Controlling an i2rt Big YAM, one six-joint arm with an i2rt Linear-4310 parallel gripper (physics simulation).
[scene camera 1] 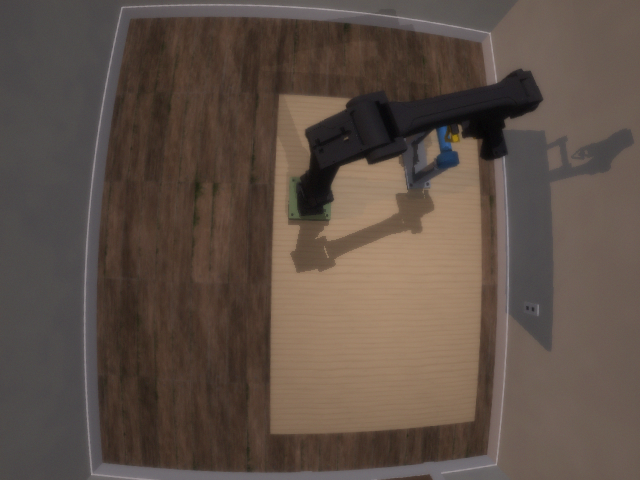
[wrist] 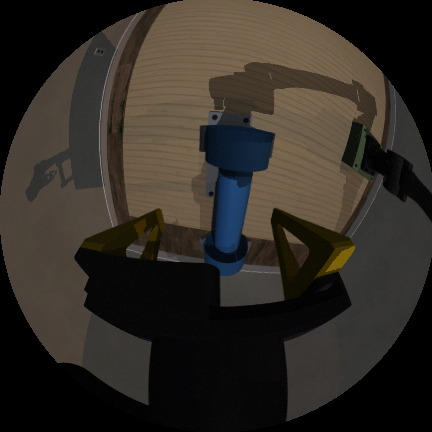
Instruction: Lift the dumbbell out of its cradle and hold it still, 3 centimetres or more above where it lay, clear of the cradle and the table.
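Pixels of known places: gripper, fingertip midpoint: (scene camera 1: 459, 138) (wrist: 216, 214); arm's base at its link origin: (scene camera 1: 309, 198) (wrist: 369, 155).
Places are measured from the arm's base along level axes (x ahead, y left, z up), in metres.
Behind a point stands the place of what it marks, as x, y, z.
The blue dumbbell (scene camera 1: 447, 159) {0.422, 0.048, 0.199} (wrist: 232, 205) {0.440, 0.117, 0.191} lies in its grey cradle (scene camera 1: 418, 183) {0.438, 0.037, -0.046} (wrist: 211, 184) {0.473, 0.211, -0.046}, up off the table. In the wrist view it runs nearly upright, leaning slightly right at its top, with one thick end near the middle of the view and the other lower down. My gripper (scene camera 1: 451, 133) {0.457, 0.104, 0.226} (wrist: 216, 214) {0.457, 0.104, 0.226} is open and empty. Its yellow fingers stand apart on the left and right of the dumbbell's bar in the wrist view, with visible gaps on both sides. In the scene view my arm hides part of the dumbbell, cradle and gripper.
The cradle stands on the light wooden table (scene camera 1: 372, 335) {0.188, -0.532, -0.054} (wrist: 310, 65) {0.242, -0.195, -0.054}, near its right edge in the scene view. The green arm base (scene camera 1: 294, 211) {-0.059, -0.041, -0.003} (wrist: 354, 150) {0.078, 0.016, -0.009} is left of the cradle there. A wall (scene camera 1: 584, 258) rises beyond the table's right side.
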